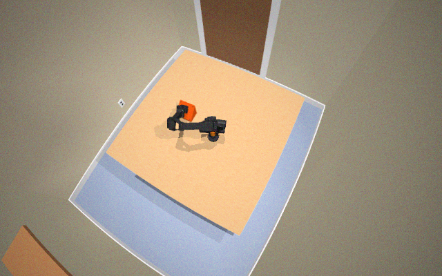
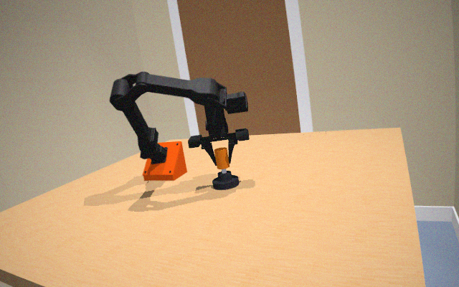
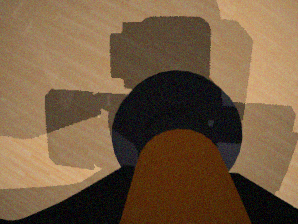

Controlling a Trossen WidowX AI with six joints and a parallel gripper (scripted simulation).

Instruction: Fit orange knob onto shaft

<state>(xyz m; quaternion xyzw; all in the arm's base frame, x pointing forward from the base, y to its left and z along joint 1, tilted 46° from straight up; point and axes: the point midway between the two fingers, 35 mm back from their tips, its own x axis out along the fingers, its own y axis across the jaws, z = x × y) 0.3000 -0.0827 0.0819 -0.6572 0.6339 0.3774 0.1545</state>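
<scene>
Right now my gripper tip is 3 cm below the orange knob. Round my gripper tip: round pedestal: 4 cm below.
</scene>
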